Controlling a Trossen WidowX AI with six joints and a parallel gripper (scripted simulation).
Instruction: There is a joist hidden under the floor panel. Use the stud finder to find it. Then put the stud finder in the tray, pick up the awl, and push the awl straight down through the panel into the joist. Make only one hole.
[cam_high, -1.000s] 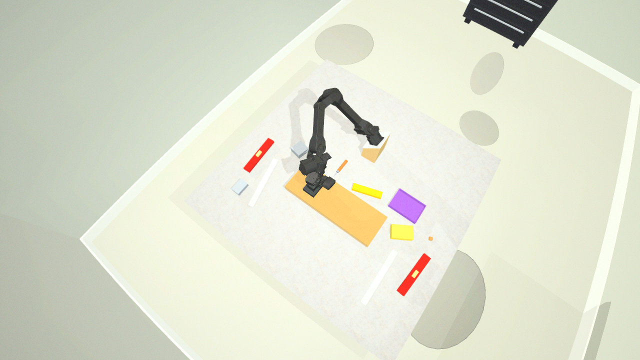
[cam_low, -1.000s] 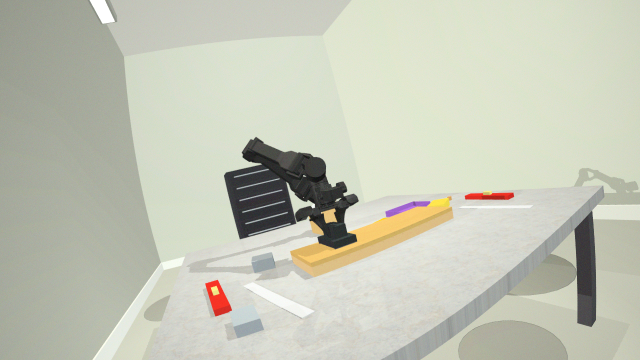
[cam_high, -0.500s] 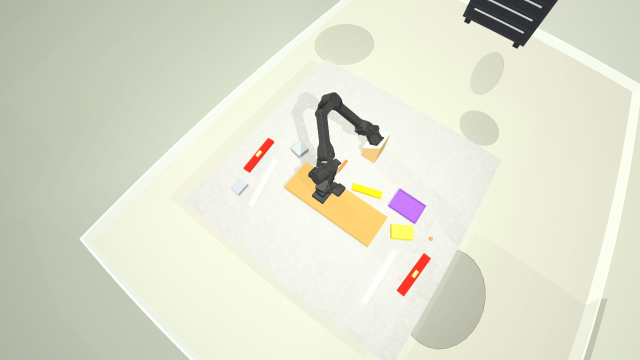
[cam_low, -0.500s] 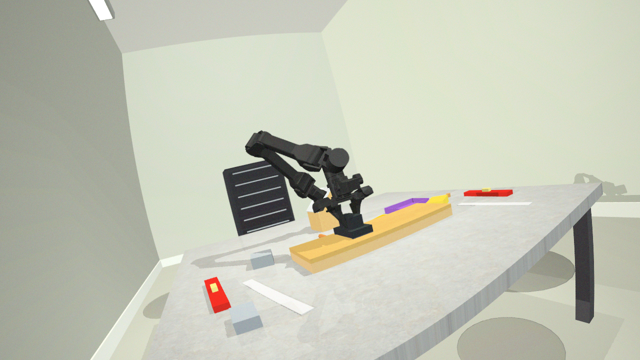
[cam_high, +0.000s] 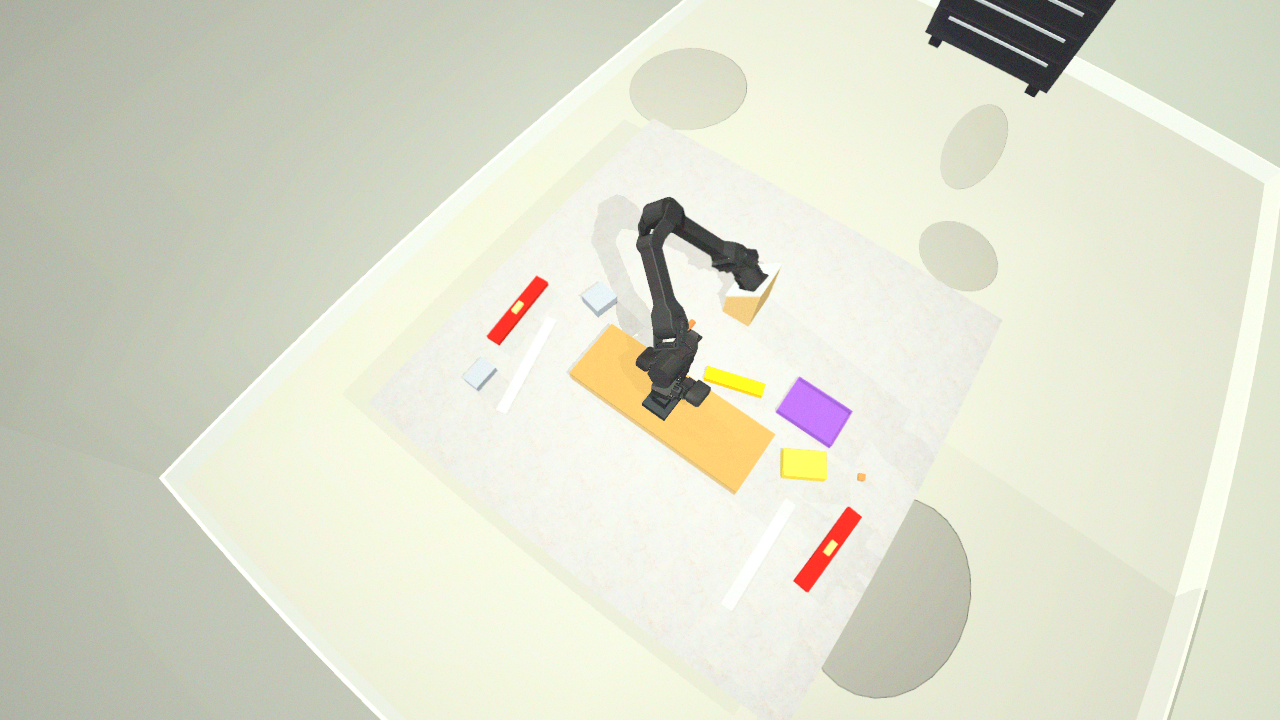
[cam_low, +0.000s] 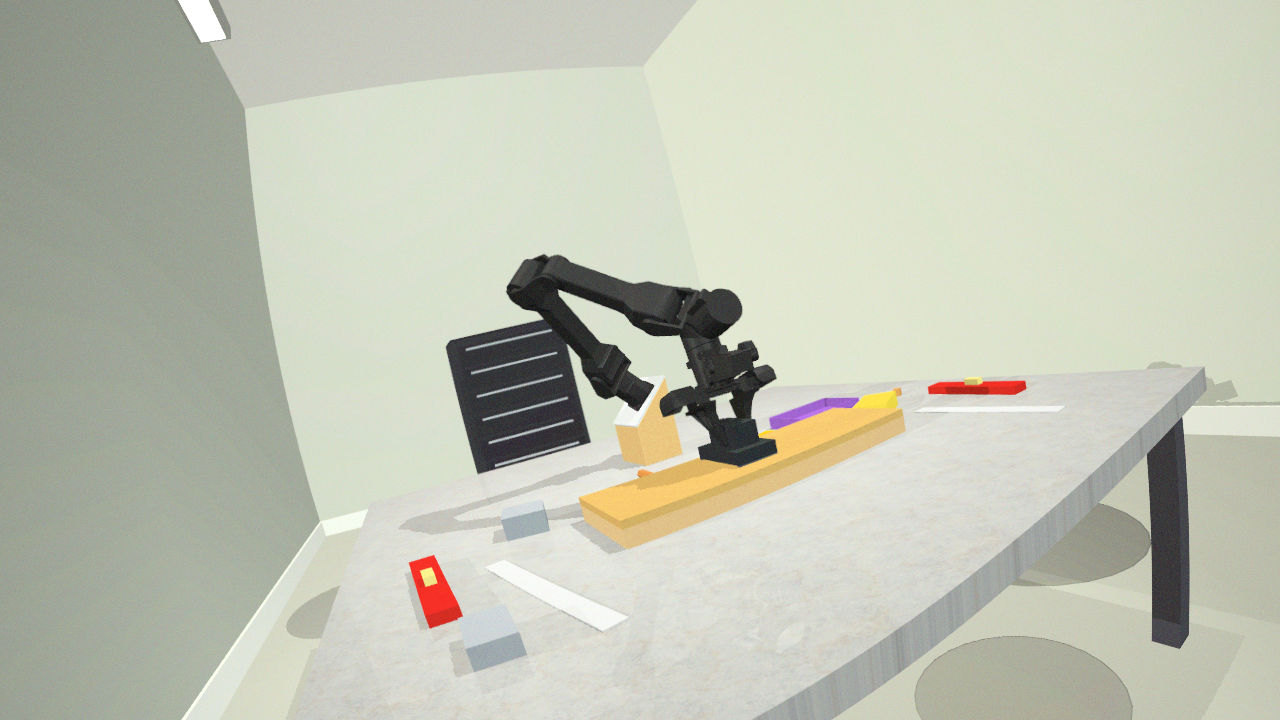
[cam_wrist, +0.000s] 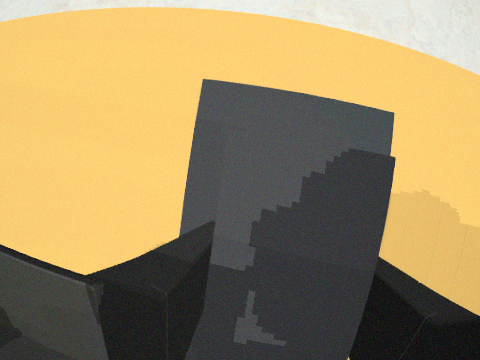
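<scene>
Right now the purple tray is 250 mm behind my gripper tip, 310 mm to the left of it and 50 mm below it. From my gripper tip the other things lie so: yellow bar: 170 mm behind, 100 mm to the left, 60 mm below; then stud finder: 20 mm behind, 20 mm above; then awl: 160 mm behind, 90 mm to the right, 60 mm below.
</scene>
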